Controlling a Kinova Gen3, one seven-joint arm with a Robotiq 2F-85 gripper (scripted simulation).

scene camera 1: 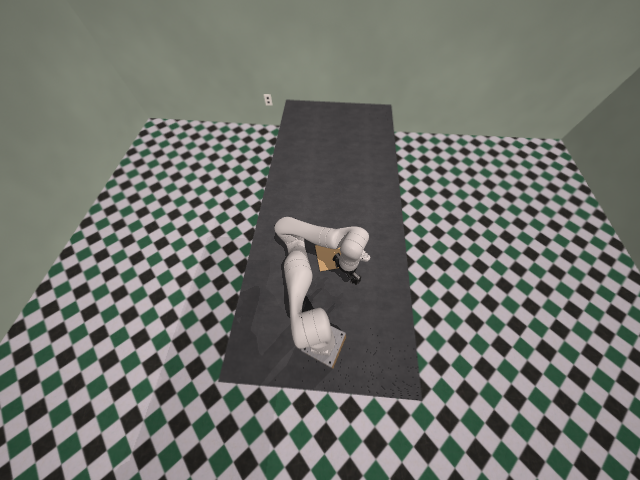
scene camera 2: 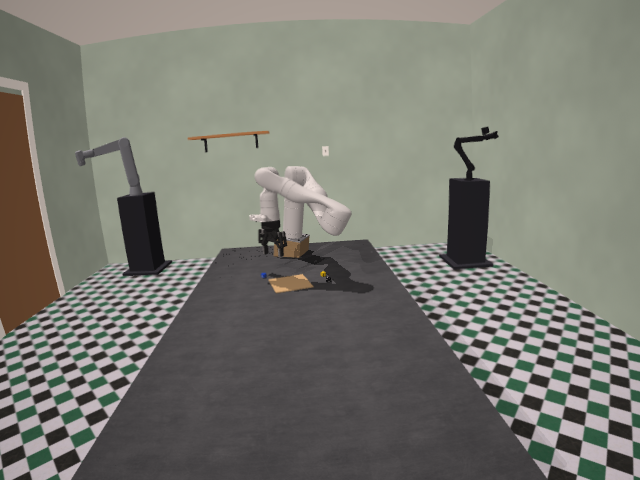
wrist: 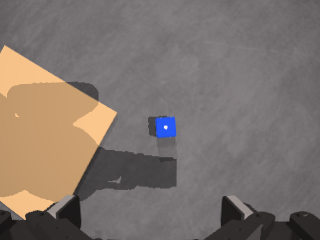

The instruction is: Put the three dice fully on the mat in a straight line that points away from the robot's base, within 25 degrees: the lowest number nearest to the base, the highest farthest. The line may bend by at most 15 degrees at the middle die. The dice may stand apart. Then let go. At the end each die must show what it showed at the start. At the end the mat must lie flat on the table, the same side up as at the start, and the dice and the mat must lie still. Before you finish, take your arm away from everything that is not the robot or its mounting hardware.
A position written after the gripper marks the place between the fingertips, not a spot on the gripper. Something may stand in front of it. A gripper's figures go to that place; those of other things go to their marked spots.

The gripper [wrist: 150,213] is 0.16 m from the lens. A tan mat [wrist: 58,128] is 0.24 m from the lens.
